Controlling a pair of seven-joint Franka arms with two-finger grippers.
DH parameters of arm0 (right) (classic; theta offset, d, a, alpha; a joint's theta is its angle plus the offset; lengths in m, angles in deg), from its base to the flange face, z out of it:
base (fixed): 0 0 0 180
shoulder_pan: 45.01 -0.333 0 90
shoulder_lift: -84.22 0 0 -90
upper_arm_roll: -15.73 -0.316 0.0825 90
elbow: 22.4 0 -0.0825 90
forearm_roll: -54.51 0.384 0 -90
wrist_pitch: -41.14 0 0.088 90
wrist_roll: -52.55 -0.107 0 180
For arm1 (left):
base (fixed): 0 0 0 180
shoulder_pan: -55.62 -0.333 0 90
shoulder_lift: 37.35 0 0 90
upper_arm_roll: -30.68 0.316 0.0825 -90
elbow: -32.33 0 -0.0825 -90
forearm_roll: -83.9 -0.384 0 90
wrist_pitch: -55.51 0 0.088 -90
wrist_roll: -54.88 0.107 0 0
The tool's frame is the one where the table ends.
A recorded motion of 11 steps. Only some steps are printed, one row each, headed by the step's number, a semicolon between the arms.
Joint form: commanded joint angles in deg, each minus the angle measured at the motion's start. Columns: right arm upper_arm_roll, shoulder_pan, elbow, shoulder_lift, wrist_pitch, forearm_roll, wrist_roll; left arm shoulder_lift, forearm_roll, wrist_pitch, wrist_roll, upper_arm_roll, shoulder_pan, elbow.
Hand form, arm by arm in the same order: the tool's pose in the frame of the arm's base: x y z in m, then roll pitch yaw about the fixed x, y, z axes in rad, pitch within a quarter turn. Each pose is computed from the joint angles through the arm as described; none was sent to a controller.
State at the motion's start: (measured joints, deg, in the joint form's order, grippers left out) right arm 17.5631 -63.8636 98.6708 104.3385 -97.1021 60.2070 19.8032; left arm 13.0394 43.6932 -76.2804 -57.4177 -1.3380 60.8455 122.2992
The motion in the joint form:
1: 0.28 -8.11 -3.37 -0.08 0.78 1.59 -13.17; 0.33 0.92 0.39 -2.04 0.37 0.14 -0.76
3: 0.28 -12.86 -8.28 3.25 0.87 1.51 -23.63; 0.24 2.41 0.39 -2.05 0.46 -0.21 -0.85
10: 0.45 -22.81 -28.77 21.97 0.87 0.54 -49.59; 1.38 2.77 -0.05 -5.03 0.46 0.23 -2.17
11: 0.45 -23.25 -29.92 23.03 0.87 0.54 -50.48; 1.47 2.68 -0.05 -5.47 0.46 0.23 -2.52
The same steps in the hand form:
1: 0.5372 0.2503 0.2656 -3.0962 0.0575 -0.4581; 0.5989 -0.3617 0.1765 3.0933 -0.0796 1.0618
3: 0.5354 0.3063 0.2656 -3.0858 0.0499 -0.5544; 0.6018 -0.3576 0.1776 3.0978 -0.0628 1.0863
10: 0.5372 0.4467 0.2006 -3.0837 0.0438 -0.8156; 0.6047 -0.3625 0.1744 3.0874 -0.0453 1.1440
11: 0.5365 0.4534 0.1962 -3.0829 0.0441 -0.8229; 0.6067 -0.3624 0.1757 3.0825 -0.0453 1.1533

